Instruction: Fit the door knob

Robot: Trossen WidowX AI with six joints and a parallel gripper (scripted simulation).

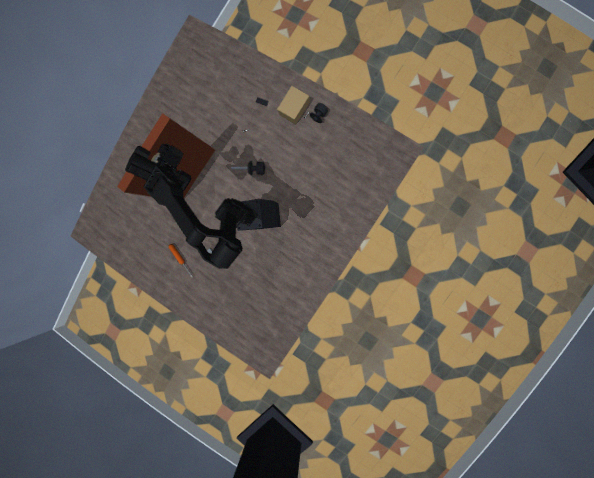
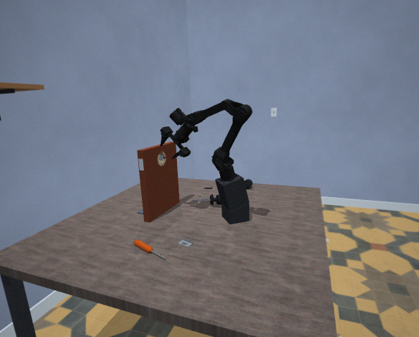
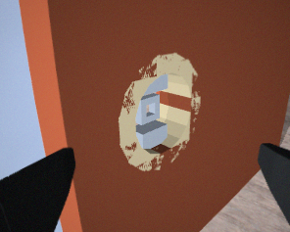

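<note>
Right now the grey latch is 70 mm ahead of my hand, 60 mm below it and 10 mm to the left of it. Also, from my hand: small metal plate: 360 mm below, 250 mm behind, 240 mm to the left; then orange screwdriver: 360 mm to the left, 350 mm below, 160 mm behind; then white latch plate: 160 mm to the left, 60 mm below, 60 mm ahead.
</note>
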